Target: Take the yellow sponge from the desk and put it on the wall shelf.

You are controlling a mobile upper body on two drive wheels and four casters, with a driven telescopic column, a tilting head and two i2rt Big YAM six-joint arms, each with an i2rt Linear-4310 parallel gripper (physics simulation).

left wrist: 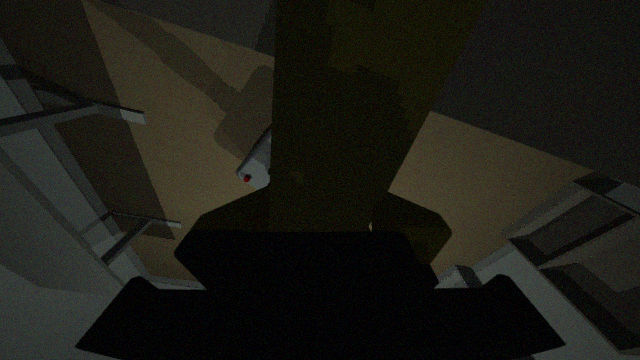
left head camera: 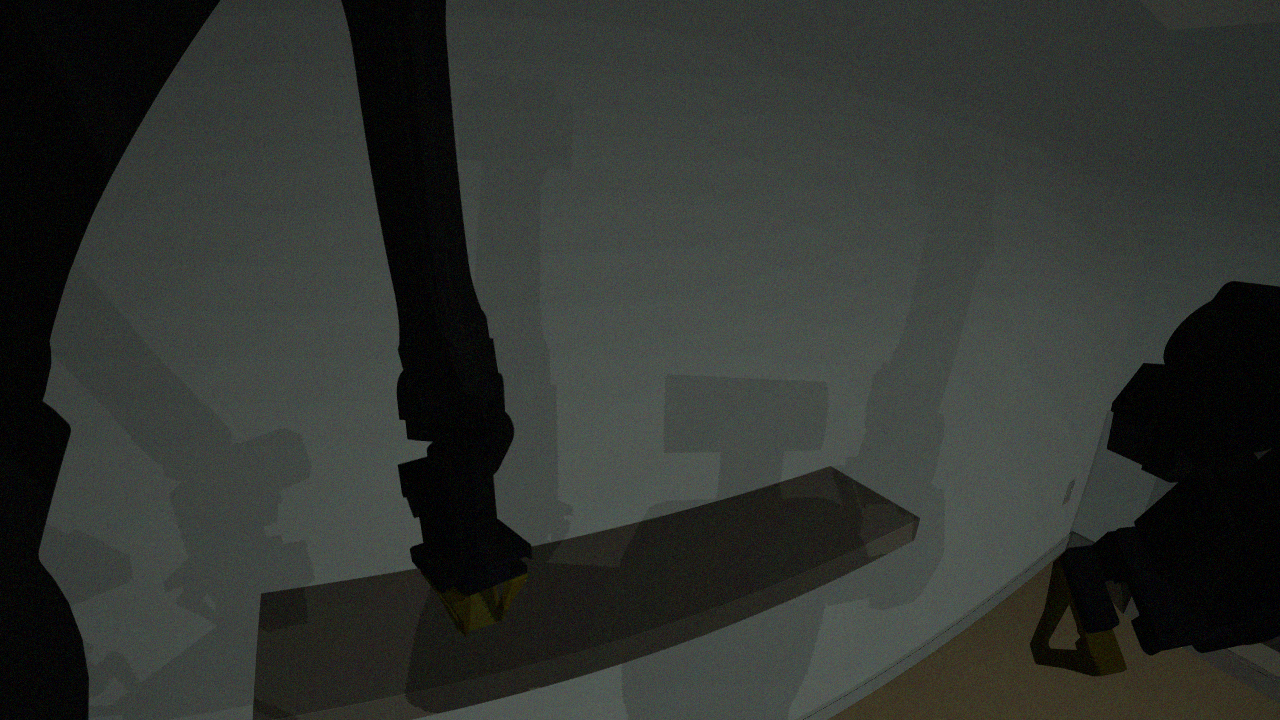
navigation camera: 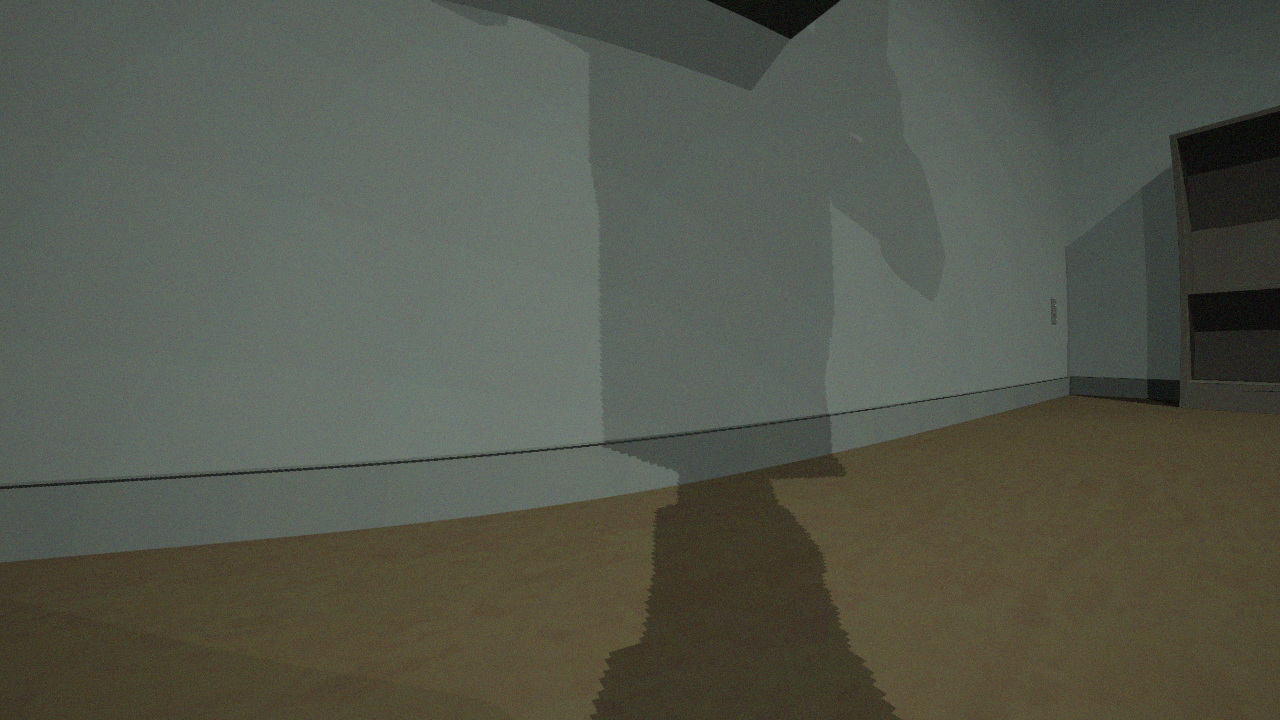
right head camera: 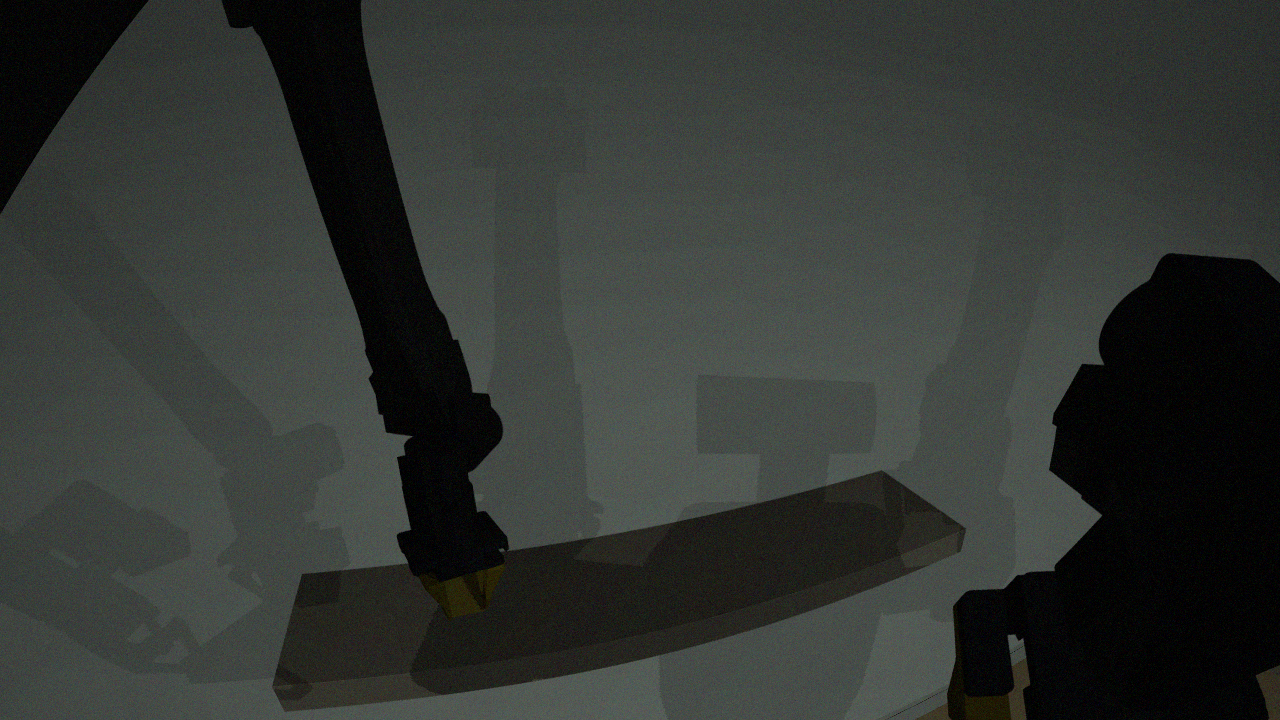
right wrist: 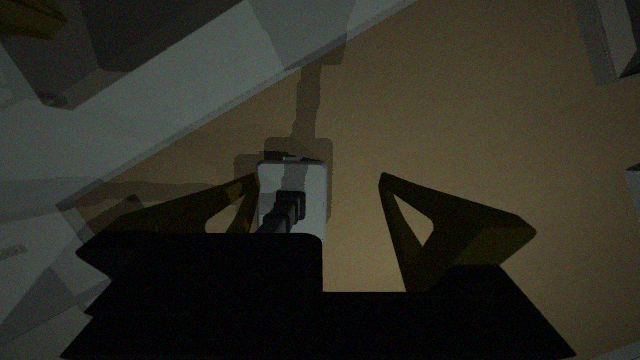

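The brown wall shelf (left head camera: pixel 760 564) (right head camera: pixel 760 582) (right wrist: pixel 75 87) runs along the grey wall. My left gripper (left head camera: pixel 471 617) (right head camera: pixel 459 604) is shut on the yellow sponge (left wrist: pixel 345 125), which looks dark and fills the upper middle of the left wrist view. In both head views this gripper points down over the left part of the shelf; its yellow tips overlap the shelf's top. Whether the sponge touches the shelf cannot be told, and the sponge is hard to tell from the yellow fingers there. My right gripper (right wrist: pixel 319 179) (left head camera: pixel 1078 658) is open and empty, right of the shelf. The desk cannot be made out.
The robot's pale base (right wrist: pixel 315 200) (left wrist: pixel 257 172) stands on the tan floor (right wrist: pixel 450 125) (navigation camera: pixel 1029 555) below. A shelving unit (navigation camera: pixel 1183 268) stands at the far right of the navigation view. The wall (left head camera: pixel 716 223) rises behind the shelf, with arm shadows on it.
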